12 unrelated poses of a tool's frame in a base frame.
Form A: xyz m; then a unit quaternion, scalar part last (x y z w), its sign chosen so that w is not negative.
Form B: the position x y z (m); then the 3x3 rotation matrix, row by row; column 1 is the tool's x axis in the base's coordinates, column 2 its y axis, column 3 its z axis. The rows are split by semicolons. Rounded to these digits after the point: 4 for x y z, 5 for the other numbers.
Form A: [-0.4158 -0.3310 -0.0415 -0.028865 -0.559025 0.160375 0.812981]
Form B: -0.4158 -0.3310 -0.0415; 0.32354 -0.22849 -0.91821; 0.29304 0.94689 -0.13237; 0.89969 -0.22624 0.37332
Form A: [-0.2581 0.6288 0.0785 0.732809 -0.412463 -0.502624 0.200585]
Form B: -0.2581 0.6288 0.0785; 0.15449 -0.40288 -0.90212; -0.80615 -0.57928 0.12065; -0.57119 0.70861 -0.41427
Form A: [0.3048 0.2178 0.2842 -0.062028 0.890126 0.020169 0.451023]
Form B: 0.3048 0.2178 0.2842; -0.58546 -0.12862 0.80043; -0.09223 0.99149 0.09186; -0.80544 -0.02005 -0.59234
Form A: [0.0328 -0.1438 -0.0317 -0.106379 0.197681 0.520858 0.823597]
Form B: 0.0328 -0.1438 -0.0317; 0.37926 -0.90001 0.21480; 0.81590 0.43478 0.38115; -0.43644 0.03070 0.89921
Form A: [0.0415 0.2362 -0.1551 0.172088 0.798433 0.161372 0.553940]
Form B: 0.0415 0.2362 -0.1551; -0.32707 0.09602 0.94011; 0.45358 0.88869 0.06704; -0.82903 0.44834 -0.33422
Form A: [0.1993 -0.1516 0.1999 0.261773 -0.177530 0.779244 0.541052]
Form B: 0.1993 -0.1516 0.1999; -0.27748 -0.93617 0.21586; 0.75028 -0.35149 -0.55994; 0.60008 0.00659 0.79992
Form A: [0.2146 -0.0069 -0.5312 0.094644 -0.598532 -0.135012 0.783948]
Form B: 0.2146 -0.0069 -0.5312; 0.24706 0.09839 -0.96399; -0.32498 0.94563 0.01323; 0.91288 0.31001 0.26560
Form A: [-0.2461 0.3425 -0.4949 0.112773 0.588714 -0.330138 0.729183]
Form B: -0.2461 0.3425 -0.4949; 0.08885 0.61424 0.78410; -0.34868 0.75658 -0.55318; -0.93302 -0.22425 0.28140
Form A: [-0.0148 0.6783 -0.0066 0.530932 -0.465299 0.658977 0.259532]
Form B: -0.0148 0.6783 -0.0066; -0.30151 -0.83614 0.45822; -0.15203 -0.43228 -0.88883; 0.94126 -0.33766 0.00322
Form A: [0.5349 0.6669 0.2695 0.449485 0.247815 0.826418 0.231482]
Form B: 0.5349 0.6669 0.2695; -0.48876 -0.15982 0.85765; 0.60538 -0.77001 0.20150; 0.62820 0.61769 0.47310
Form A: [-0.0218 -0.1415 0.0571 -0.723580 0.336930 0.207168 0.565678]
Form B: -0.0218 -0.1415 0.0571; 0.68712 -0.72197 0.08138; -0.25321 -0.13297 0.95823; -0.68099 -0.67902 -0.27418
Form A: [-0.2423 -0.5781 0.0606 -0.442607 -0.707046 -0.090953 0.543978]
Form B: -0.2423 -0.5781 0.0606; -0.01637 0.72484 -0.68872; 0.52693 0.59165 0.61015; 0.84975 -0.35292 -0.39163
